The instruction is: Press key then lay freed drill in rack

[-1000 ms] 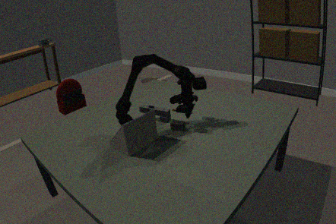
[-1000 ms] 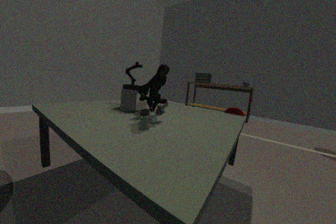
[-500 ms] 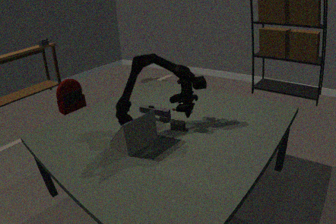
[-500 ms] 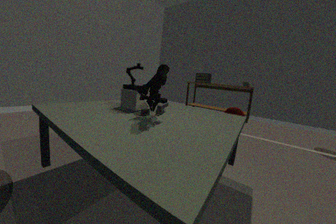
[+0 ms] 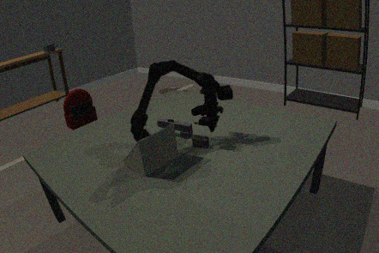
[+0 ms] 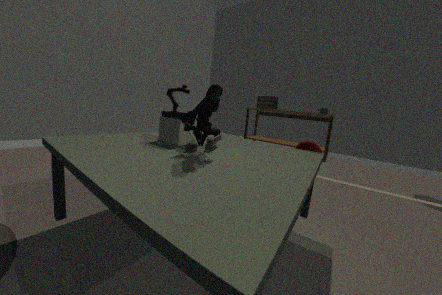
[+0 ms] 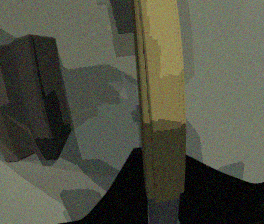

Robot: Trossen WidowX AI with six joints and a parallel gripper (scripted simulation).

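My gripper tip is now 4 cm to the right of the drill, 4 cm below it and 1 cm past it. The rest, counted from my gripper tip: grey fixture block: 20 cm to the left, 3 cm behind; then rack: 8 cm behind, 3 cm below, 2 cm to the left; then key: 22 cm to the left, 4 cm behind, 1 cm above.
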